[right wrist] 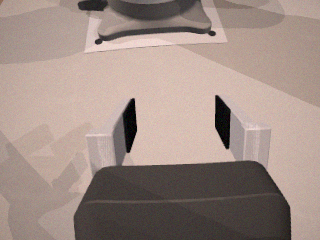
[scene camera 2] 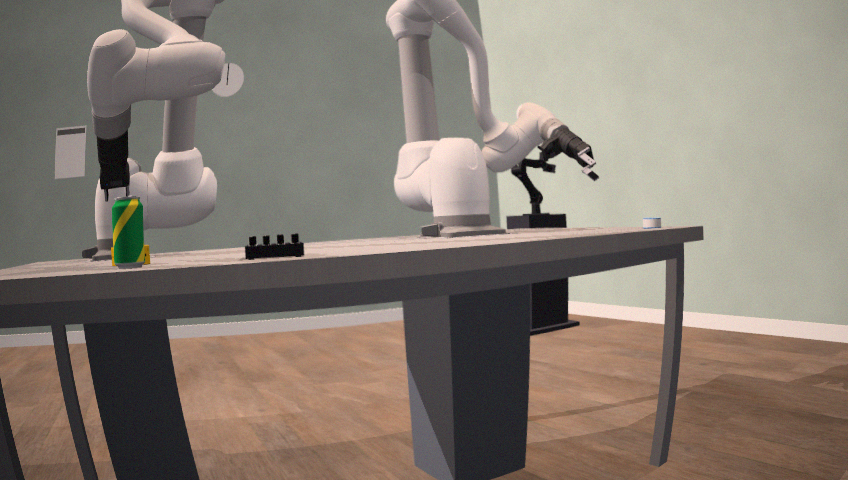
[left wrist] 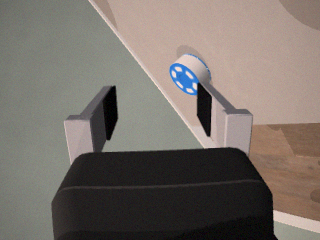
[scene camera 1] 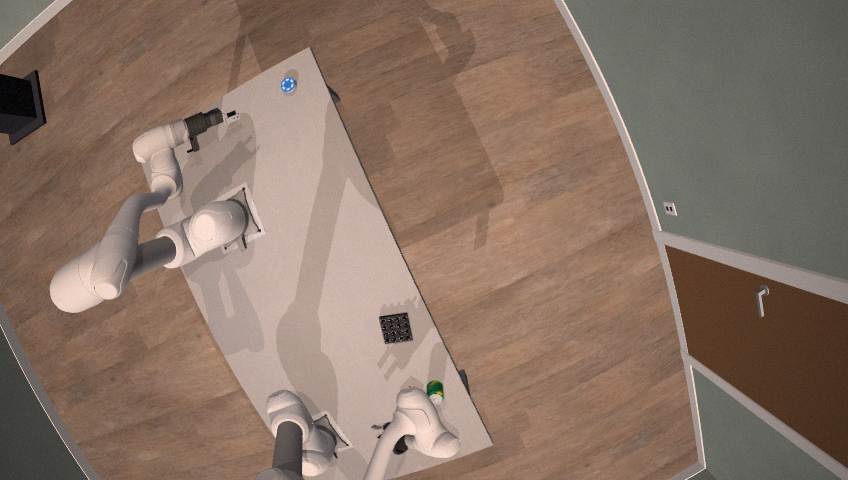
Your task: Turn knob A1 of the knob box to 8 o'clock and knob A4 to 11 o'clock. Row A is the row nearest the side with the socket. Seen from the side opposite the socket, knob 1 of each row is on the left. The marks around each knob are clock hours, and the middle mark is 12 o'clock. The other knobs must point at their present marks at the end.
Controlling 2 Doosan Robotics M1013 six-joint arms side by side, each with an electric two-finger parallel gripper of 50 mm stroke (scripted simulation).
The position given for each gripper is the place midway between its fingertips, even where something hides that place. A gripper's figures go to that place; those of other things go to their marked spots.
Scene:
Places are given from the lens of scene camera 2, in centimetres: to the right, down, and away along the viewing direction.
left gripper [scene camera 2: 595,171]: 50, -20, 163
right gripper [scene camera 2: 117,197]: -68, -10, 106
can [scene camera 2: 127,213]: -50, -4, 81

